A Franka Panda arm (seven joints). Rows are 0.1 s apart.
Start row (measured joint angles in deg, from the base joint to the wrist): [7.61, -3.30, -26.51, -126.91, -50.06, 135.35, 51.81]
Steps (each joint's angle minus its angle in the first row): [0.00, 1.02, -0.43, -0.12, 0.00, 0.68, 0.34]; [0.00, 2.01, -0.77, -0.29, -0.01, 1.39, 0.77]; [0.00, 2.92, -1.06, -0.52, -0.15, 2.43, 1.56]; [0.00, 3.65, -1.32, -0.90, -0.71, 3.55, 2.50]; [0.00, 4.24, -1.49, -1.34, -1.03, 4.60, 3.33]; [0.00, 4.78, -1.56, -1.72, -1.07, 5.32, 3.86]
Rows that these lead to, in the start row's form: [7.61, -2.28, -26.94, -127.03, -50.06, 136.03, 52.15]; [7.61, -1.29, -27.28, -127.20, -50.07, 136.74, 52.58]; [7.61, -0.38, -27.57, -127.43, -50.21, 137.78, 53.37]; [7.61, 0.35, -27.83, -127.81, -50.77, 138.90, 54.31]; [7.61, 0.94, -28.00, -128.25, -51.09, 139.95, 55.14]; [7.61, 1.48, -28.07, -128.63, -51.13, 140.67, 55.67]
